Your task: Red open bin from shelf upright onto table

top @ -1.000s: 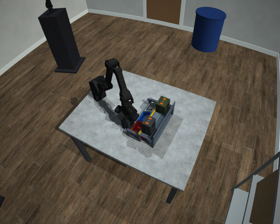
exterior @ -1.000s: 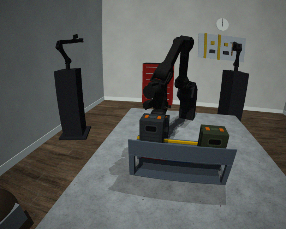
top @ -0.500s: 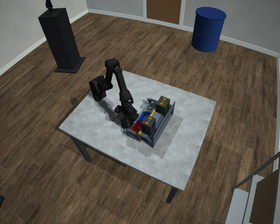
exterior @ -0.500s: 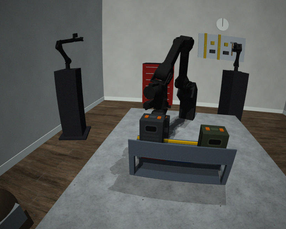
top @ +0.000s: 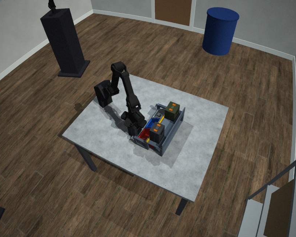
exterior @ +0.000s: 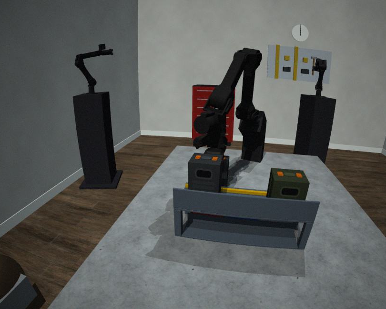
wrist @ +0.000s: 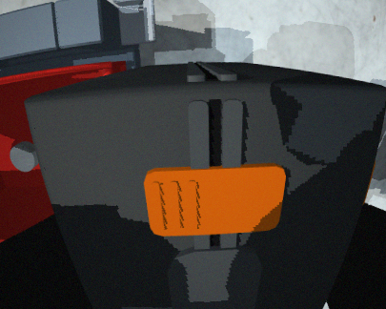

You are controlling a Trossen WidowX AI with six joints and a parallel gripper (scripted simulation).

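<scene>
The red open bin lies 11 cm ahead of my hand, 4 cm to the right of it and 10 cm below it. The rest, counted from my hand: yellow rail: 18 cm ahead, 6 cm to the left, 3 cm below; then grey bin: 18 cm ahead, 17 cm to the left, 10 cm below; then blue bin: 15 cm ahead, 7 cm to the left, 10 cm below.
</scene>
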